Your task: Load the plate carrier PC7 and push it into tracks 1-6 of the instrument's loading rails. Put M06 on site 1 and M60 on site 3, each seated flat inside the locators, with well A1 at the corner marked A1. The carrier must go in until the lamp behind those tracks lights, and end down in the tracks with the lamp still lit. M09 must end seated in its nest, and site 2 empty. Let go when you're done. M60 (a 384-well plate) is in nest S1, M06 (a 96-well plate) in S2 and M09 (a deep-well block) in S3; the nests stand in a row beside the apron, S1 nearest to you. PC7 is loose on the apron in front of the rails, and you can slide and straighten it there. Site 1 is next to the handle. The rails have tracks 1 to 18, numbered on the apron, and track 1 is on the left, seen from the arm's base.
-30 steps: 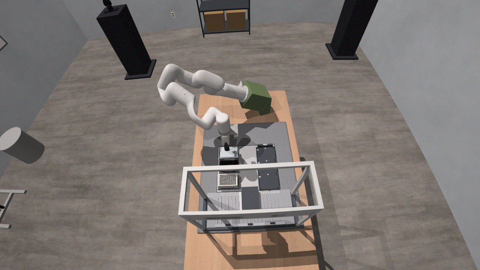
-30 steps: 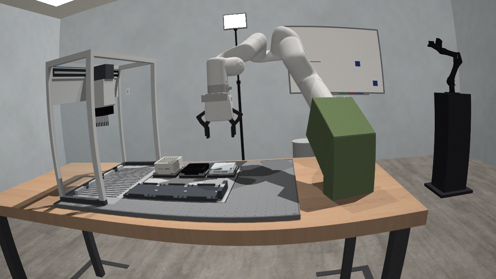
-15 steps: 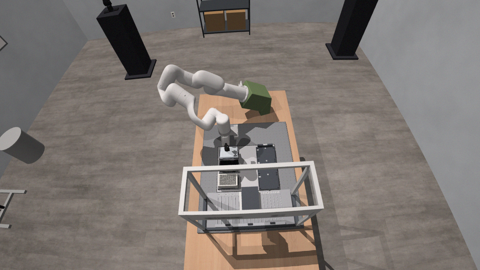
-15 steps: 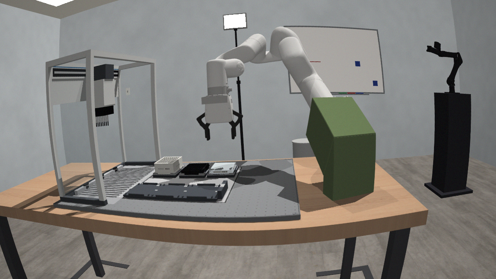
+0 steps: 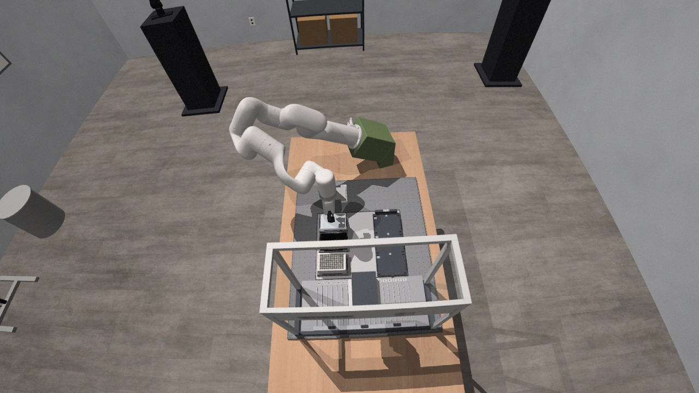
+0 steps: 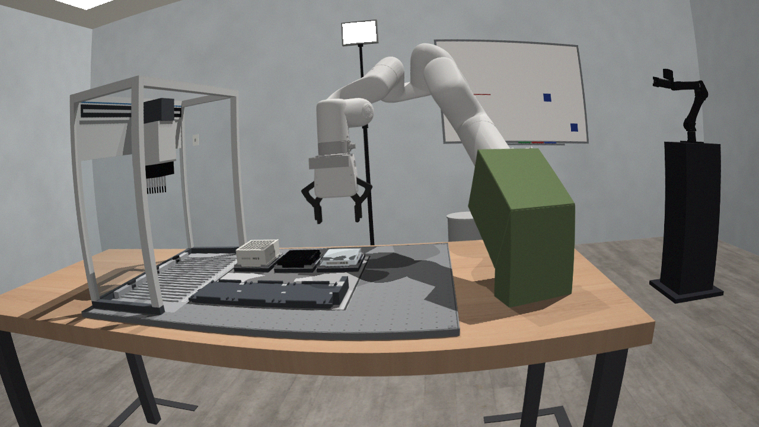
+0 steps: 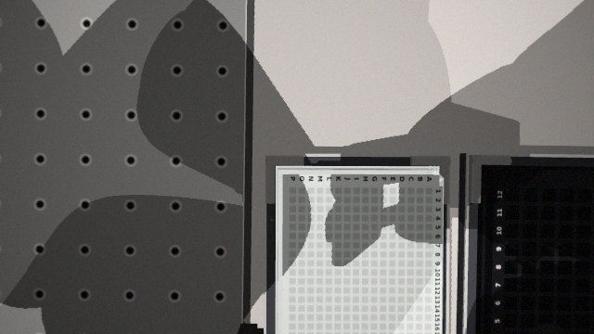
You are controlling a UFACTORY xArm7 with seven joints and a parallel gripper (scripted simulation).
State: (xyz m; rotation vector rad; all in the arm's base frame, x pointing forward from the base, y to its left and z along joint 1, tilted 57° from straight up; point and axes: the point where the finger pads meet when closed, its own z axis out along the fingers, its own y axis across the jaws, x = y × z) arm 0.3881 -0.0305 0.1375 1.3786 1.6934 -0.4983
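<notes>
Right now the 384-well plate M60 is 90 mm below my hand. Also, from my hand: nest S2: 110 mm ahead, 110 mm below; then black 96-well plate M06: 110 mm ahead, 90 mm below; then nest S1: 110 mm below.
</notes>
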